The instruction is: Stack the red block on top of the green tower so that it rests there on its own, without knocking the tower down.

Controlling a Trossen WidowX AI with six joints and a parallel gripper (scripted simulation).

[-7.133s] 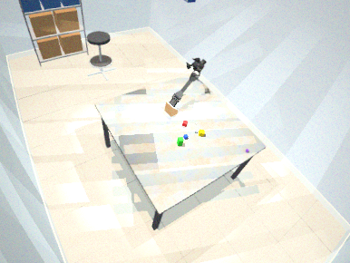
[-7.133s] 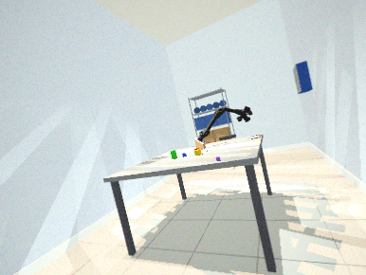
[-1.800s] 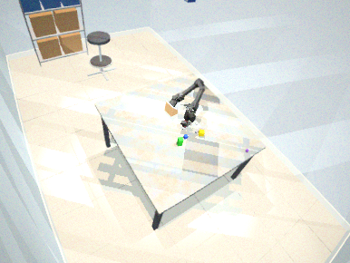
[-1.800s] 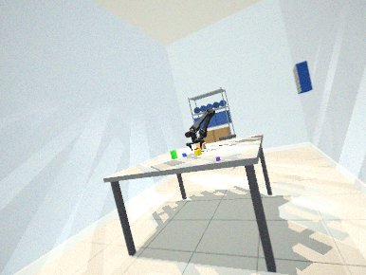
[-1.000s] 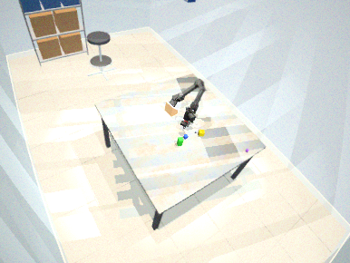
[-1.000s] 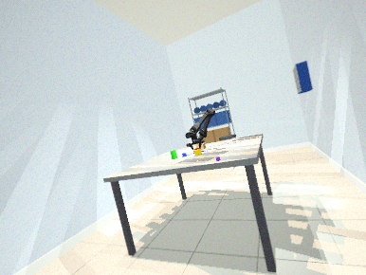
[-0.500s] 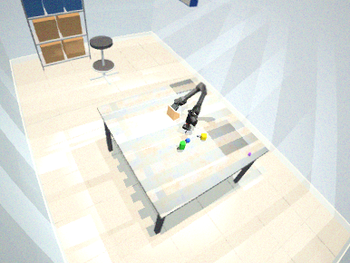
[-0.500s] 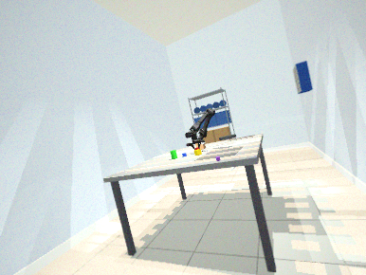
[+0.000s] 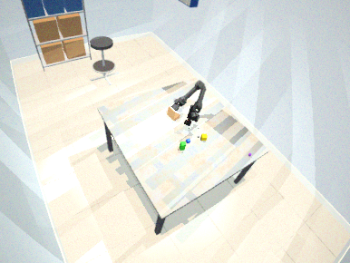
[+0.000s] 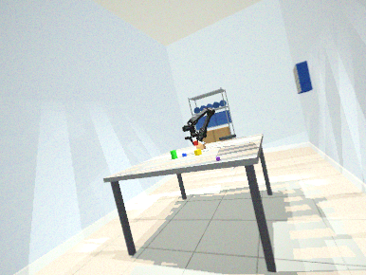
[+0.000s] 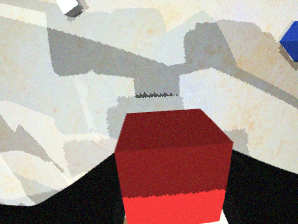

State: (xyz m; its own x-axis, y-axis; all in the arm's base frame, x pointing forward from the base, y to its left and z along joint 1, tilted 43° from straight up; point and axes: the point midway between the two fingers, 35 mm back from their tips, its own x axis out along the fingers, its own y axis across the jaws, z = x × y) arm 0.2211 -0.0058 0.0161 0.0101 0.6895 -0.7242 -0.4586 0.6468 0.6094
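My gripper tip is 13 cm short of the blue block, 10 cm to the left of it and 7 cm above it. Round my gripper tip: yellow block: 18 cm ahead, 6 cm below, 5 cm to the left; red block: 1 cm above; small purple block: 60 cm ahead, 30 cm to the left, 7 cm below.
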